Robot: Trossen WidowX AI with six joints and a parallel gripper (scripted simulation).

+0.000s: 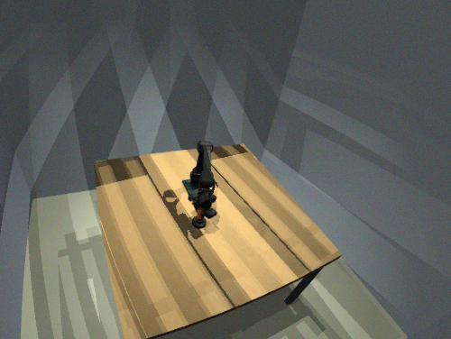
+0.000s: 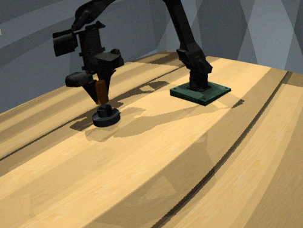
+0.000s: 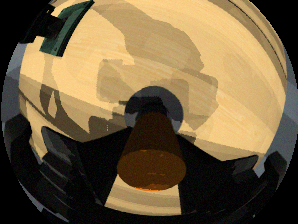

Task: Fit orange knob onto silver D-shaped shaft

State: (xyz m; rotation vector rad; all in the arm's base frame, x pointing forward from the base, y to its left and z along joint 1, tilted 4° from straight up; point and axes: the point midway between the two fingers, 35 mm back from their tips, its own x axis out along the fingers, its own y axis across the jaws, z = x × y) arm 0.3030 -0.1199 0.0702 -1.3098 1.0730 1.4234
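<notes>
Now: the orange knob 3 cm above my gripper tip. Also, from my gripper tip: round pedestal: 4 cm below.
</notes>
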